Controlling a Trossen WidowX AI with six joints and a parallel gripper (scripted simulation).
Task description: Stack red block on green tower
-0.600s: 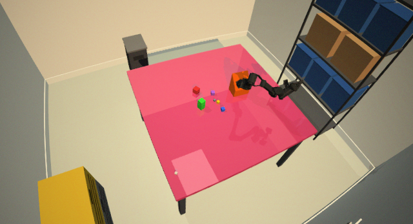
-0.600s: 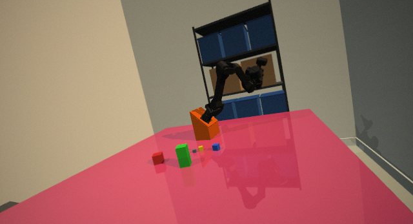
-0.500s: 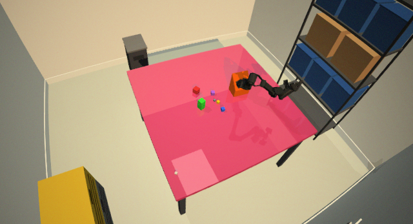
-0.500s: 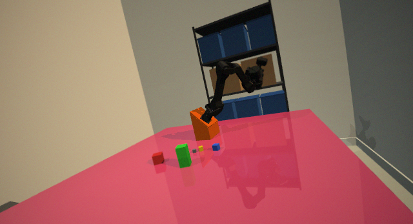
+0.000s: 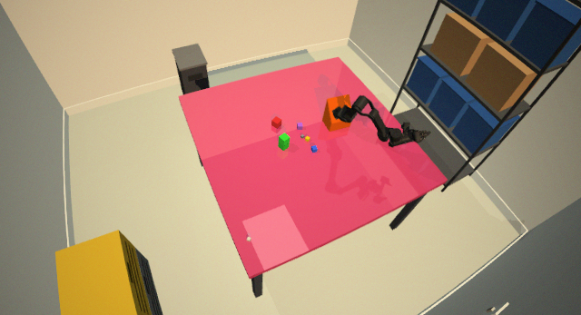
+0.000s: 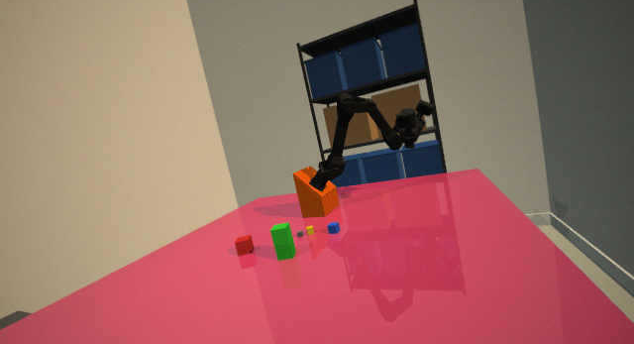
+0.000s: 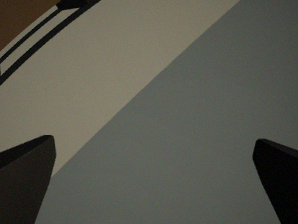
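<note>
The red block lies 540 mm ahead of my gripper tip, 650 mm to the right of it and 300 mm below it. The rest, counted from my gripper tip: yellow block (440 mm ahead, 460 mm to the right, 310 mm below); then blue block (450 mm ahead, 370 mm to the right, 300 mm below); then grey block (450 mm ahead, 490 mm to the right, 310 mm below).
</note>
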